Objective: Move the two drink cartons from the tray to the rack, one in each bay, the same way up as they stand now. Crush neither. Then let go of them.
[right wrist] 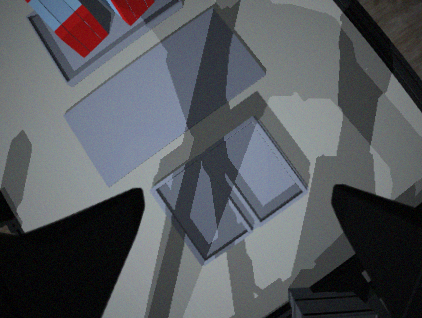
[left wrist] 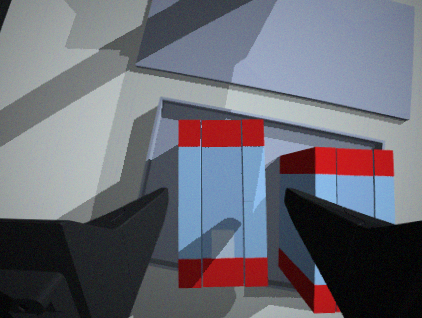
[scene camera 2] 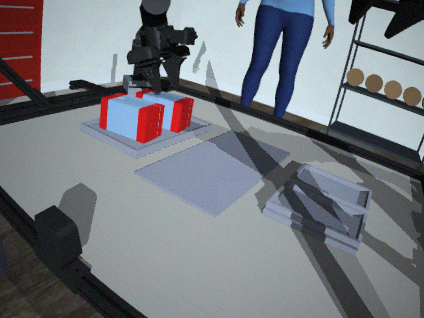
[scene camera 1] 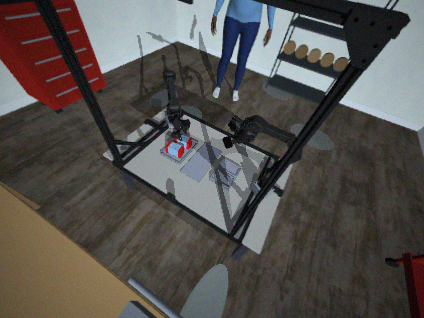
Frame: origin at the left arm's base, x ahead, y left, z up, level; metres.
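Where they show: left gripper, fingertip midpoint: [left wrist: 227,194] [scene camera 2: 167,90] [scene camera 1: 184,137]; right gripper, fingertip midpoint: [right wrist: 237,195] [scene camera 2: 369,30] [scene camera 1: 233,144]; left arm's base at its link origin: [scene camera 2: 141,78].
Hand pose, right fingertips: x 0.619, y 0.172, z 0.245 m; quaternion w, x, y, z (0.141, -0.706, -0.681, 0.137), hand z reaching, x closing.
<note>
Each offset is from my right fingertips to the top centre of the thing.
Two cartons, light blue with red ends, lie side by side in the tray {dx -0.327, dy -0.218, dz -0.285 m} [scene camera 1: 172,159] [scene camera 2: 136,151] [left wrist: 270,121] [right wrist: 125,46]. My left gripper [scene camera 1: 178,136] [scene camera 2: 166,90] [left wrist: 227,194] is open above them. In its wrist view the left carton {dx -0.354, dy -0.180, dz -0.226 m} [left wrist: 222,200] [scene camera 2: 180,111] shows between the fingertips, apart from both; the right finger partly hides the other carton [left wrist: 296,195] [scene camera 2: 129,117]. Contact with that one I cannot tell. The two-bay rack {dx +0.020, dy +0.000, dz -0.281 m} [scene camera 1: 225,172] [scene camera 2: 344,242] [right wrist: 281,209] is empty. My right gripper [scene camera 1: 231,132] [scene camera 2: 370,29] [right wrist: 237,195] is open and empty, high above the rack.
A flat grey-blue slab [scene camera 1: 196,167] [scene camera 2: 200,175] [left wrist: 325,65] [right wrist: 125,110] lies between tray and rack. A black frame [scene camera 2: 310,131] borders the table, with a dark block [scene camera 2: 57,235] at its near side. Shadows cross the slab and rack.
</note>
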